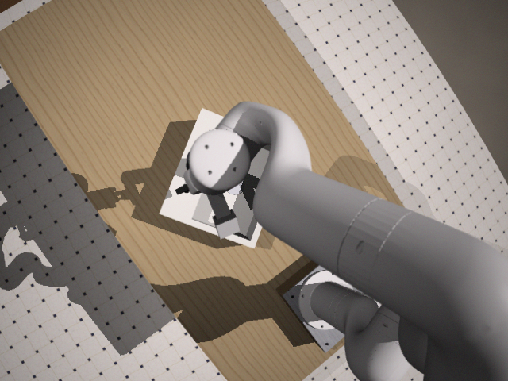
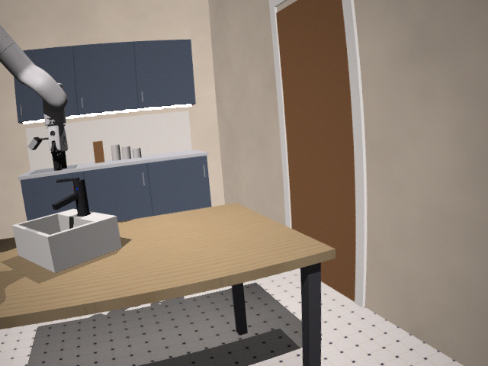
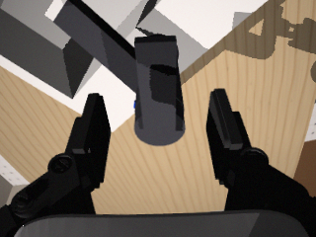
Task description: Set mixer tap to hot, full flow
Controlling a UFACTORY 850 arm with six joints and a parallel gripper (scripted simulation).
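Right now the black lever is 2 cm ahead of my hand and 6 cm below it. Also, from my hand: white sink basin (3 cm behind, 8 cm to the right, 29 cm below).
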